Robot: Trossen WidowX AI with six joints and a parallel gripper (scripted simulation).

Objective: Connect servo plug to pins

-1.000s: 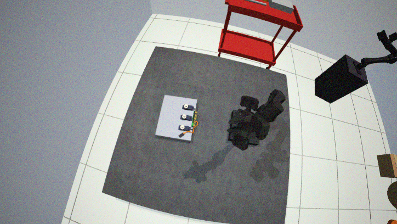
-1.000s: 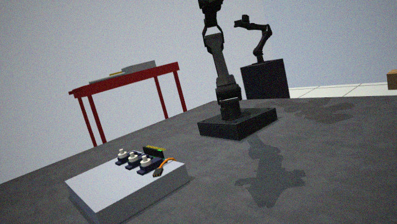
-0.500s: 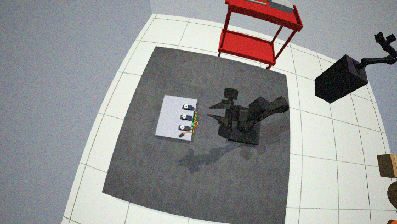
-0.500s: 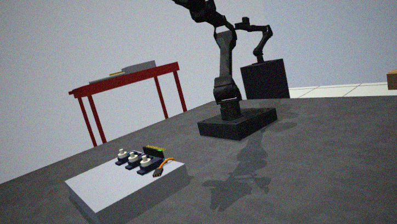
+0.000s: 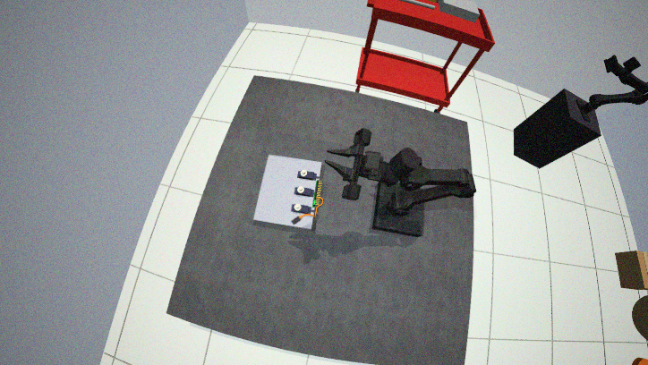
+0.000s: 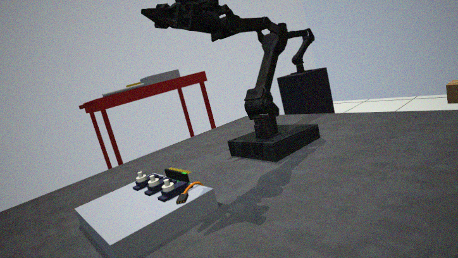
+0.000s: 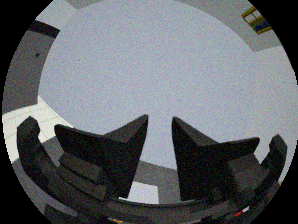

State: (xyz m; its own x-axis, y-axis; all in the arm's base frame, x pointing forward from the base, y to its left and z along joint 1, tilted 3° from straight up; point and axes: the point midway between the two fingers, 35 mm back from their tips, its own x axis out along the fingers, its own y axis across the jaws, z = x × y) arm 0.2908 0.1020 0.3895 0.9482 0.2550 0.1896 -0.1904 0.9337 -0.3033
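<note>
The green mark lies 39 cm below my gripper tip, 2 cm ahead of it and 1 cm to the left of it. Also, from my gripper tip: holder block (44 cm below, 18 cm ahead, 1 cm to the left).
</note>
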